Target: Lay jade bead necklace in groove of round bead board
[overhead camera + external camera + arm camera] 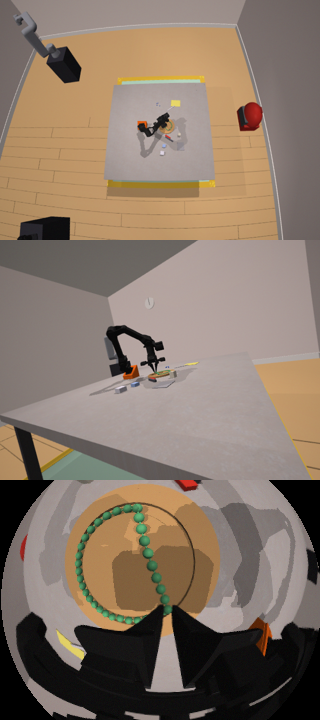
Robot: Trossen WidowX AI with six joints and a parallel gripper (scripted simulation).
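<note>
Now: the round wooden bead board 60 mm ahead of my gripper tip, 20 mm to the right of it and 10 mm below it. The rest, counted from my gripper tip: beige cube (210 mm ahead, 150 mm to the right); then red-handled tool (170 mm to the right, 70 mm ahead, 10 mm below); then blue block (270 mm to the right, 10 mm below, 10 mm ahead).
</note>
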